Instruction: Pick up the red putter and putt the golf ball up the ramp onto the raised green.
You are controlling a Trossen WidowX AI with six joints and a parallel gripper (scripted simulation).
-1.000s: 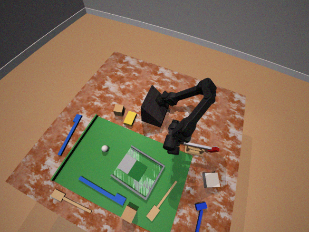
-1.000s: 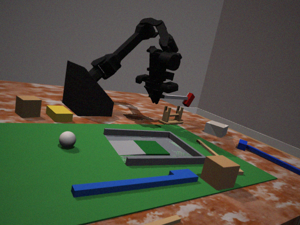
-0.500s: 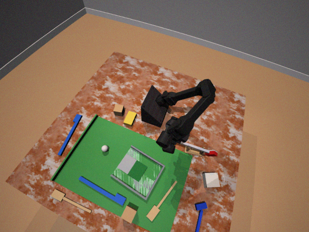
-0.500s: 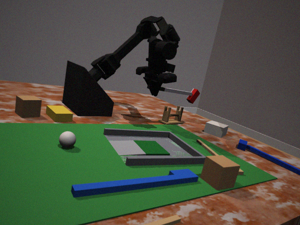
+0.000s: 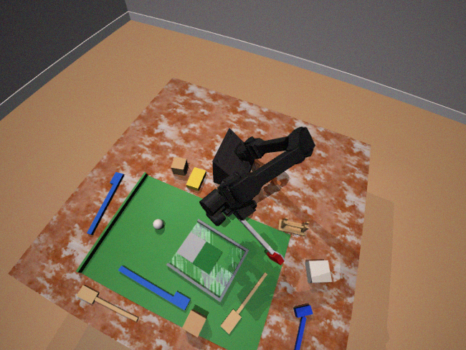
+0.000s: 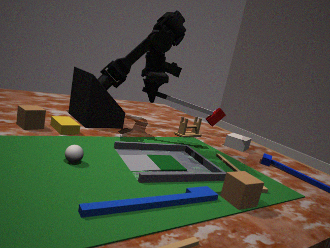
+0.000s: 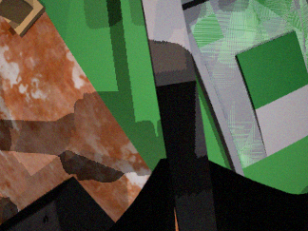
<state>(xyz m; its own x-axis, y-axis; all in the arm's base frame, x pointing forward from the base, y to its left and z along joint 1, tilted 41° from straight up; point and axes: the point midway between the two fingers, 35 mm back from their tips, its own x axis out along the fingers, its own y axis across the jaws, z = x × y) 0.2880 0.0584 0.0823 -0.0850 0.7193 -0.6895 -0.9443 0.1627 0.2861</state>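
My gripper tip is now 100 mm past the yellow block, 240 mm to the left of it and 120 mm above it. The rest, counted from my gripper tip: grey-walled enclosure 170 mm ahead, 10 mm to the left, 130 mm below; then green mat 200 mm ahead, 80 mm to the right, 140 mm below; then red putter 30 mm ahead, 110 mm to the left, 10 mm above.
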